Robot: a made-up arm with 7 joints.
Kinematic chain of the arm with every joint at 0, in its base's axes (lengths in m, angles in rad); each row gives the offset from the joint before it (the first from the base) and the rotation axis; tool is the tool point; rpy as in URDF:
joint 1: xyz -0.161 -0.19 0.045 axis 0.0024 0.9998 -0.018
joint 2: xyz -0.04 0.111 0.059 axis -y
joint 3: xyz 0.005 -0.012 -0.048 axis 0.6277 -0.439 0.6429
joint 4: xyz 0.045 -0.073 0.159 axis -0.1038 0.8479 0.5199
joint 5: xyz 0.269 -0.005 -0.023 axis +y
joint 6: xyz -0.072 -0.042 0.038 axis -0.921 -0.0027 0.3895
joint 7: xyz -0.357 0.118 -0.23 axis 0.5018 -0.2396 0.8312
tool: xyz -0.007 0.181 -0.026 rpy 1.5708 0 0
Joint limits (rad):
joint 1: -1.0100..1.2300
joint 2: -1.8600..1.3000
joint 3: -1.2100..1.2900
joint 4: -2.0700..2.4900
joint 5: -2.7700..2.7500
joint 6: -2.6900..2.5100
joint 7: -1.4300..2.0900
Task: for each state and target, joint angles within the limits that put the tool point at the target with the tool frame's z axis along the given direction. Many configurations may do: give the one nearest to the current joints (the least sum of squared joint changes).
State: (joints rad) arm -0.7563 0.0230 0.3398 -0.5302 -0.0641 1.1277 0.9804
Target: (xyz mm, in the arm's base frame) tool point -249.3 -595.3 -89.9 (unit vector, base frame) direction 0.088 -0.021 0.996
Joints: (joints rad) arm -0.8293 0.2154 0.2792 -0.1377 0.1311 1.5208 0.8508
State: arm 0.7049 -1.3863 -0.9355 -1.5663 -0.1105 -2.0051 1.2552
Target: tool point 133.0 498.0 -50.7 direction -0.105 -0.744 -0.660
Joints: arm 0.6331 -1.3136 -1.0206 -1.7125 0.3902 -2.0743 0.9638
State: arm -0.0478 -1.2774 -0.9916 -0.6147 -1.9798 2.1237 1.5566
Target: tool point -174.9 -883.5 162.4 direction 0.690 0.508 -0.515
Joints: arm 0.0492 -1.3364 -1.0612 -0.1181 -2.1320 1.5543 1.8775
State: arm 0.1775 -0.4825 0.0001 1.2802 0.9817 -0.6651 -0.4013
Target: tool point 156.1 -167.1 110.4 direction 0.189 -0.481 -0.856
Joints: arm 0.7863 -1.2694 0.2522 0.5354 1.0140 0.1789 -0.8335
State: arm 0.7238 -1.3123 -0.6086 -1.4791 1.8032 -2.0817 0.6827
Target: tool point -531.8 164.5 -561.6 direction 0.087 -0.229 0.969
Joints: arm 1.0243 -1.6791 -1.0317 -0.7504 0.9031 -1.5302 0.6064
